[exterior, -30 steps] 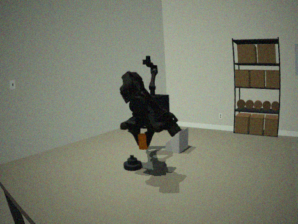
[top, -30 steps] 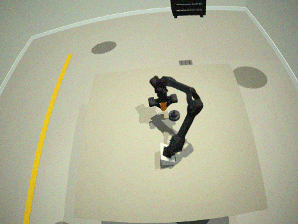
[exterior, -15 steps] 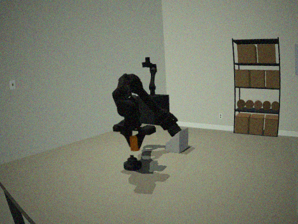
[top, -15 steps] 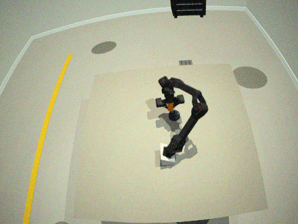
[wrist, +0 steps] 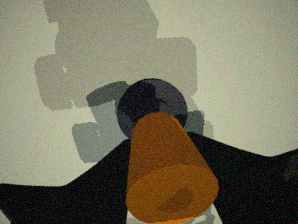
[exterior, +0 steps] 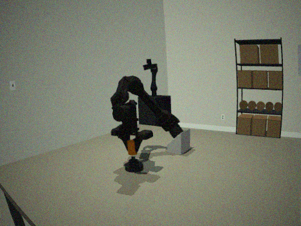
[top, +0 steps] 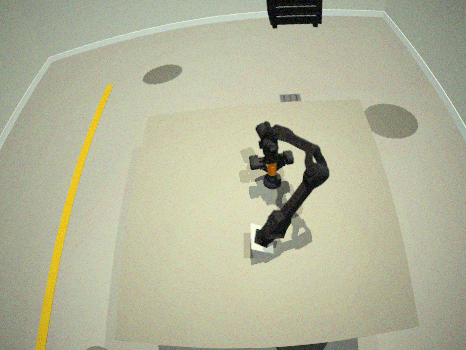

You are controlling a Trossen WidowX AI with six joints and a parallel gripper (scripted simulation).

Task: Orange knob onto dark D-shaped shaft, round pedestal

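The dark round pedestal is 5 cm below my gripper tip. Also, from my gripper tip: orange knob 2 cm above.
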